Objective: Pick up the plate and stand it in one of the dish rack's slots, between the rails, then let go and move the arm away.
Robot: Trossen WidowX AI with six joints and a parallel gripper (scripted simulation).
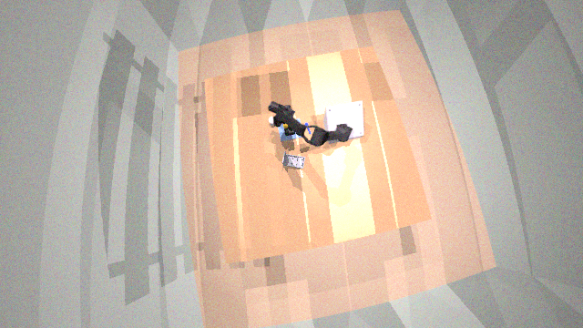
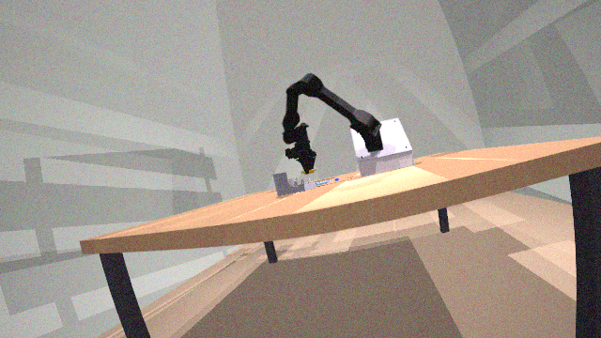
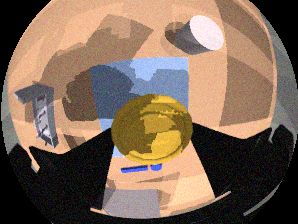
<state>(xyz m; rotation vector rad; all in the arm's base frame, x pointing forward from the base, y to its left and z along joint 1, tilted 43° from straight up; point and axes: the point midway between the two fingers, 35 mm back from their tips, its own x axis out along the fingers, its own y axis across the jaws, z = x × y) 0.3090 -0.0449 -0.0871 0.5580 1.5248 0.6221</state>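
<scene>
Now: gripper tip 10 mm past the light blue mat, 10 mm to the right of it and 50 mm above it. Also, from my gripper tip: yellow plate (10 mm above); small white cup (100 mm ahead, 60 mm to the right, 30 mm below); blue utensil (120 mm behind, 10 mm to the left, 50 mm below).
</scene>
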